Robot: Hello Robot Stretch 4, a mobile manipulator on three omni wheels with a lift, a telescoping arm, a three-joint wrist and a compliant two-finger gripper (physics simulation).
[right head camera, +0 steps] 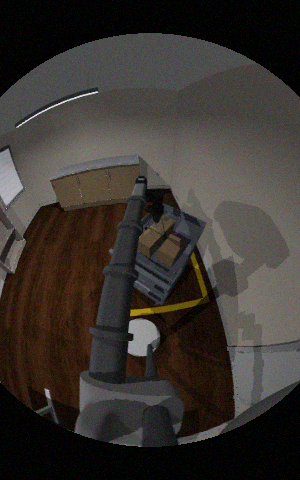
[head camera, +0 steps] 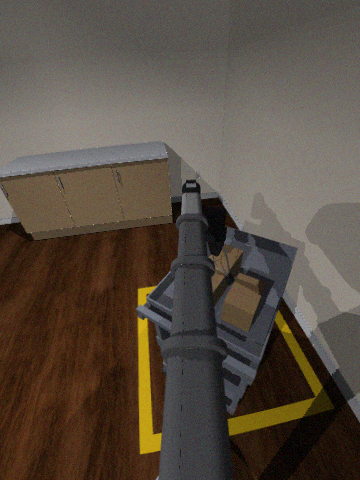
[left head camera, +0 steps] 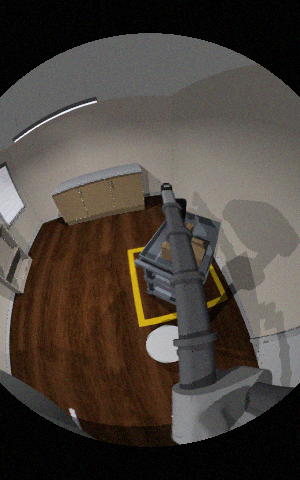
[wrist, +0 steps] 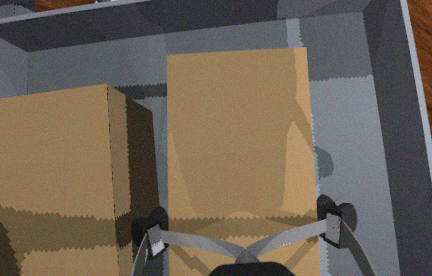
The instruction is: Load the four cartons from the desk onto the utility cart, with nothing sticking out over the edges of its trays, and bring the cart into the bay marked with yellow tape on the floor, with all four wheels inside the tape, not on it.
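Where they show: gripper, fingertip midpoint: point(right head camera: 154, 234) point(head camera: 213, 276) point(wrist: 240, 218); robot's base, origin of the base link: point(right head camera: 139, 336) point(left head camera: 166, 342).
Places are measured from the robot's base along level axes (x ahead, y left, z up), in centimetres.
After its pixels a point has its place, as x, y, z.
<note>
The grey utility cart point(head camera: 270, 250) {94.5, -41.5, 77.3} point(left head camera: 212, 229) {87.4, -45.4, 76.6} point(right head camera: 194, 220) {93.6, -43.2, 80.2} stands at an angle to the yellow tape point(head camera: 145, 370) {63.4, 33.0, -2.8} point(left head camera: 135, 285) {73.5, 34.9, -2.8} point(right head camera: 170, 306) {37.4, -32.8, -2.7}; its wheels are hidden. A long carton point(head camera: 231, 254) {79.8, -17.5, 88.4} point(right head camera: 164, 227) {74.2, -15.2, 88.4} point(wrist: 235, 130) {64.5, -4.7, 88.4} lies in its top tray. My gripper point(wrist: 240, 218) {70.7, -8.8, 84.0} point(right head camera: 159, 231) {70.7, -8.8, 84.0} is open around it, one fingertip by each long side. To its left in the wrist view, a second carton point(wrist: 55, 155) {57.5, -17.6, 88.4} point(head camera: 241, 307) {52.6, -16.8, 88.4} point(right head camera: 169, 251) {54.1, -18.0, 88.4} lies beside it, apart by a narrow gap. Its outline is stepped; I cannot tell if it is one box or two. The desk does not show.
A low cabinet point(head camera: 90, 197) {220.3, 113.3, 49.1} point(left head camera: 100, 197) {221.8, 104.6, 47.2} stands at the back wall. The right wall runs close beside the cart. A white round top point(left head camera: 162, 344) {-0.3, 4.4, 18.7} point(right head camera: 144, 337) {0.4, -5.3, 18.7} stands just outside the tape's near side. Shelving shows at the far left. My arm covers part of the cart.
</note>
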